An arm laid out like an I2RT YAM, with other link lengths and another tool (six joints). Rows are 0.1 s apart.
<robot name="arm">
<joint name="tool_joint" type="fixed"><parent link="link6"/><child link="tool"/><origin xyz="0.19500 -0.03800 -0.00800" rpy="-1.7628 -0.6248 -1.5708"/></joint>
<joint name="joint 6" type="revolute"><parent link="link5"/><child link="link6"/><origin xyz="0.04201 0.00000 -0.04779" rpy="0.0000 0.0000 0.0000"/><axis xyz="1 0 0"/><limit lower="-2.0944" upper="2.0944"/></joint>
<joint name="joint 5" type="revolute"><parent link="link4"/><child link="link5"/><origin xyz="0.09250 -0.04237 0.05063" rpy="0.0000 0.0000 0.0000"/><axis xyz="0 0 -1"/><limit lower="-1.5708" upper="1.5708"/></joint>
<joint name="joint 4" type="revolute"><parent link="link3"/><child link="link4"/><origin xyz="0.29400 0.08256 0.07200" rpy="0.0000 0.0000 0.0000"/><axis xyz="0 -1 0"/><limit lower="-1.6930" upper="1.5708"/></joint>
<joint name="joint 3" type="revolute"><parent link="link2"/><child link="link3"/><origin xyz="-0.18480 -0.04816 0.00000" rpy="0.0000 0.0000 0.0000"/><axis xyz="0 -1 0"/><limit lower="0.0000" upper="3.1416"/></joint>
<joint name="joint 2" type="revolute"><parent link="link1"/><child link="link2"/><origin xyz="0.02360 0.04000 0.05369" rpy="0.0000 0.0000 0.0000"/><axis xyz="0 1 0"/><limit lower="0.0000" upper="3.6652"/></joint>
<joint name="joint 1" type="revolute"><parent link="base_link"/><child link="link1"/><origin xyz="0.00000 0.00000 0.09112" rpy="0.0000 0.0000 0.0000"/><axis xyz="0 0 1"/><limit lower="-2.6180" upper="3.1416"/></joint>
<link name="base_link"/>
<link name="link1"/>
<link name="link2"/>
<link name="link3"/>
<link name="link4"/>
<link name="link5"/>
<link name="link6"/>
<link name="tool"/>
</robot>
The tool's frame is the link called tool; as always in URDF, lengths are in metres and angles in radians.
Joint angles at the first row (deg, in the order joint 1, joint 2, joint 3, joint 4, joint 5, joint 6):
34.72, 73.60, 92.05, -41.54, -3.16, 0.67
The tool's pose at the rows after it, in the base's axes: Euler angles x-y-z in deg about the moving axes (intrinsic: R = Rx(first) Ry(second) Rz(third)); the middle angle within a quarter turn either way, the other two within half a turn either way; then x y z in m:
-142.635 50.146 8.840 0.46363 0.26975 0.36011
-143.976 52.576 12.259 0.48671 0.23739 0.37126
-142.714 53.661 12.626 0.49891 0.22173 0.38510
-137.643 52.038 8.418 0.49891 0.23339 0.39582
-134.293 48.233 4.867 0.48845 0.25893 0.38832
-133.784 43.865 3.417 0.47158 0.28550 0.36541
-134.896 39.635 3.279 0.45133 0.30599 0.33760
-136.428 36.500 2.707 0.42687 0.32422 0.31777
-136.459 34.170 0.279 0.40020 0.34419 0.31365
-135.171 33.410 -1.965 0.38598 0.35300 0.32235
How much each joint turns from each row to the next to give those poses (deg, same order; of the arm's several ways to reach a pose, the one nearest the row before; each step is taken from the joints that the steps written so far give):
-6.03, 1.38, 2.08, 0.74, -1.64, 0.00
-5.14, 1.38, 2.25, 0.33, -2.16, 0.13
-3.17, 1.61, 2.95, -0.02, -2.60, 0.30
-0.52, 1.69, 2.64, 0.04, -3.81, 0.29
1.66, 0.35, -0.46, -0.02, -2.79, 0.11
2.73, -1.07, -3.34, -0.06, -1.18, 0.00
2.67, -1.64, -3.95, -0.81, -0.46, -0.02
3.49, -1.66, -2.69, -1.64, 1.20, -0.24
3.98, -1.12, -0.51, -1.80, 1.31, -0.51
1.73, -0.81, 0.64, -0.91, 0.07, -0.44

